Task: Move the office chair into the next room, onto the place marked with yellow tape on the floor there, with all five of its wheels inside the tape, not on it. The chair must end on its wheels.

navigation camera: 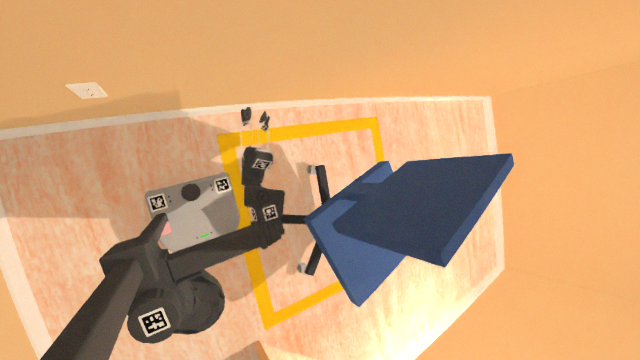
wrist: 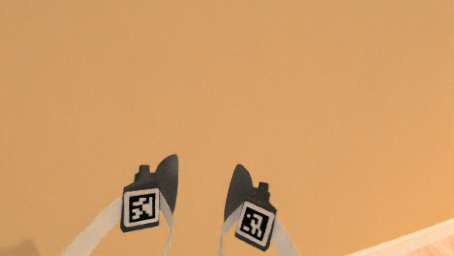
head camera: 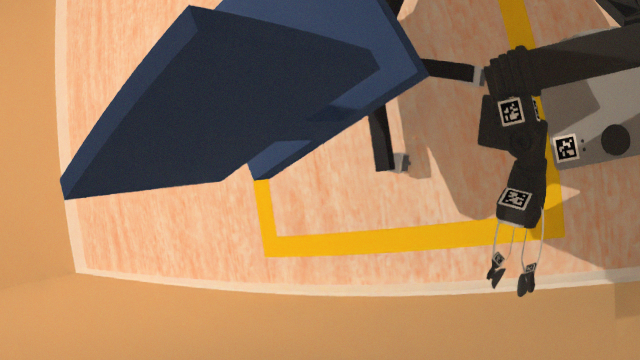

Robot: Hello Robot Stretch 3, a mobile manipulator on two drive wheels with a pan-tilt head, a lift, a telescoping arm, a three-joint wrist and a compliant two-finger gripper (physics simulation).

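Places are measured from the robot's base along level axes (x ahead, y left, z up), in metres.
Pixels of known places: gripper, fingertip midpoint: (navigation camera: 255, 109) (wrist: 204, 178) (head camera: 508, 291); robot's base at its link origin: (navigation camera: 190, 191) (head camera: 613, 139).
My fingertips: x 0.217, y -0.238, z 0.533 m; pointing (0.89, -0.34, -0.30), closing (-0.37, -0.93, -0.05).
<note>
Ahead of a thing's pixels: the offset from my fingertips to its top centre. "spot": to the spot under its first point.
The office chair (head camera: 280, 100) (navigation camera: 420, 205) stands upright, its blue back and seat hiding much of its black base. Two of its wheels, a near wheel @(0.461 m down, 0.277 m back, 0.419 m right) (head camera: 401, 162) (navigation camera: 313, 170) and another wheel @(spot: 0.464 m down, 0.793 m back, 0.188 m right) (navigation camera: 302, 268), show inside the yellow tape @(spot: 0.532 m down, 0.049 m back, 0.545 m right) (head camera: 380, 240) (navigation camera: 325, 128). A third wheel @(spot: 0.465 m down, 0.454 m back, 0.099 m right) (head camera: 479, 76) shows beside my wrist in the head view; the navigation view hides it behind the wrist. The remaining wheels are hidden under the seat. My gripper (head camera: 510, 281) (navigation camera: 255, 118) (wrist: 204, 178) is open and empty, away from the chair, pointing toward the wall above a tape corner.
The wall (head camera: 300, 330) (navigation camera: 320, 50) (wrist: 225, 75) runs along the gripper's side, with a socket plate @(0.075 m down, 0.156 m ahead, 0.436 m left) (navigation camera: 87, 90). My base (head camera: 612, 95) (navigation camera: 200, 215) stands by one tape side. My arm (head camera: 590, 55) (navigation camera: 215, 252) reaches over that tape. A brown edge (navigation camera: 254, 352) shows at the bottom.
</note>
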